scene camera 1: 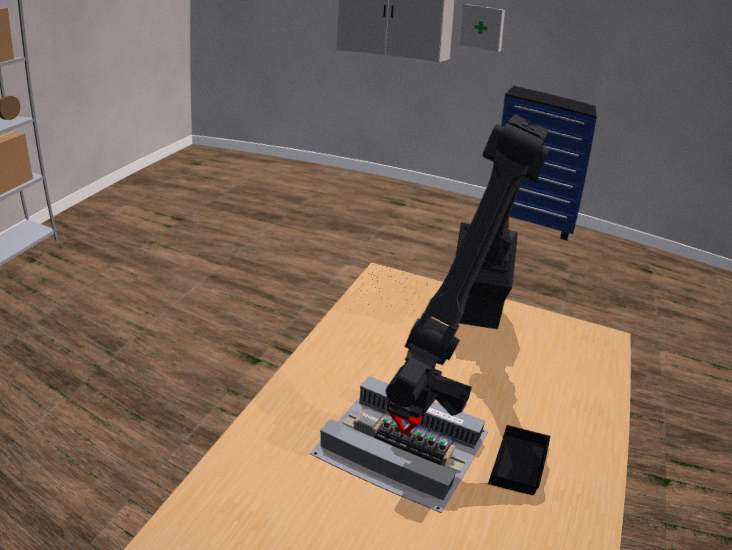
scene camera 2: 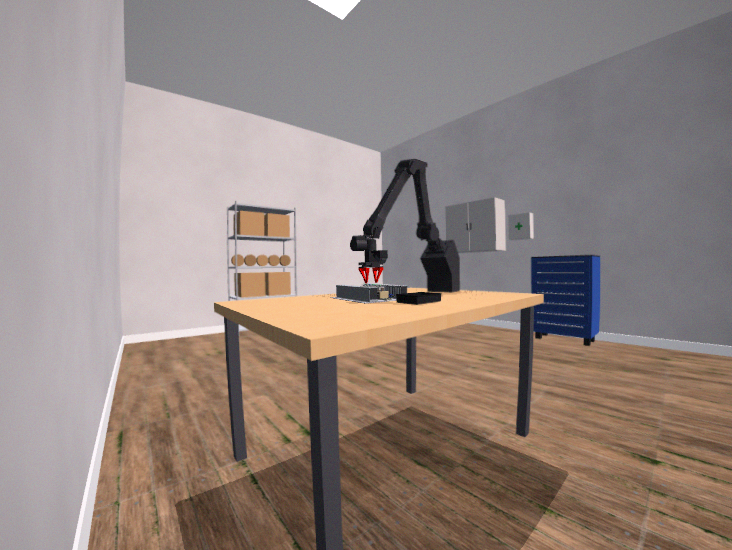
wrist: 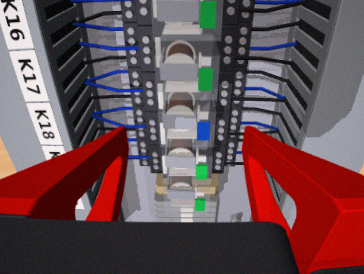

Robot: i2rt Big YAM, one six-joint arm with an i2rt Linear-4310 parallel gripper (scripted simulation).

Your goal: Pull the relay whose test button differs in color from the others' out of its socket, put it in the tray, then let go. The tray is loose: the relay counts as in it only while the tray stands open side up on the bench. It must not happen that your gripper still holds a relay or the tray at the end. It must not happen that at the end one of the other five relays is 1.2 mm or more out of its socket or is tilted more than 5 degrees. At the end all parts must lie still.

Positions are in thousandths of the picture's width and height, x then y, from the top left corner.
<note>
I see my gripper (scene camera 1: 561, 774) and a black tray (scene camera 1: 714, 821).
My gripper shows as well in the wrist view (wrist: 510, 502). The wrist view does not show the black tray: it is out of frame.
</note>
